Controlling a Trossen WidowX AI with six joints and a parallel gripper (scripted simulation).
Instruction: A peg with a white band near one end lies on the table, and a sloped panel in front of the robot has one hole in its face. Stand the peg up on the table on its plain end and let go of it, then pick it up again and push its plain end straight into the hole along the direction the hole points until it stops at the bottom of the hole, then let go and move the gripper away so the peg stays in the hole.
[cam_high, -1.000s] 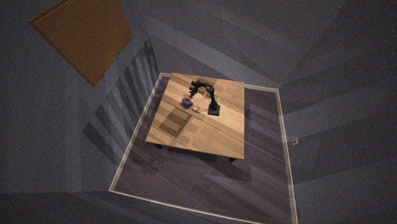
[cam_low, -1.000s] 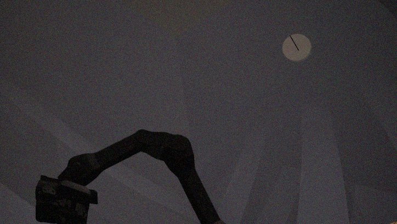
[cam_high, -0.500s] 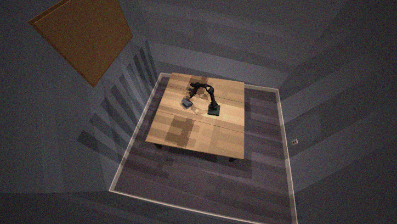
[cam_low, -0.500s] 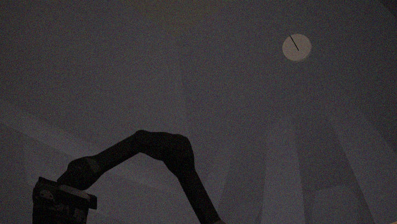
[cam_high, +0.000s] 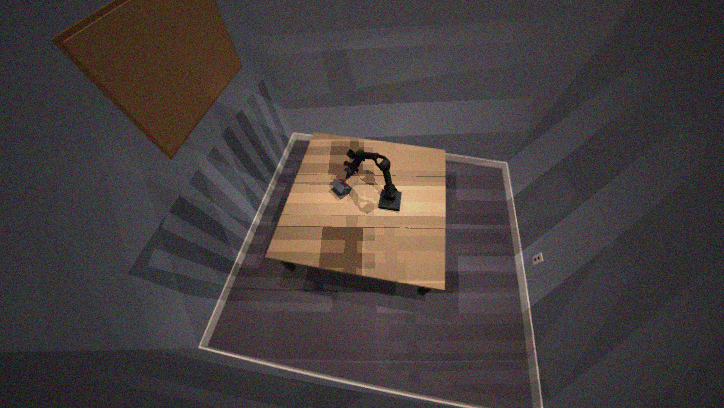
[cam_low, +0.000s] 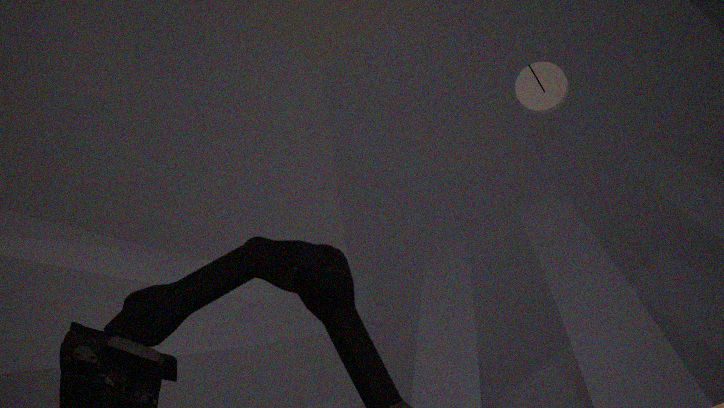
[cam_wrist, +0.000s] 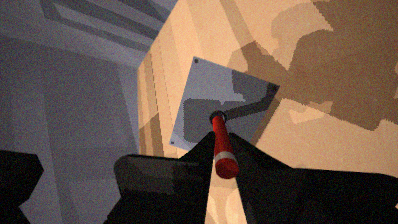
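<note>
Right now my gripper tip is 4 cm short of the grey sloped panel, 4 cm to the right of it and 6 cm above it. The rest, counted from my gripper tip: red peg: 1 cm behind, 1 cm to the right, 1 cm above.
</note>
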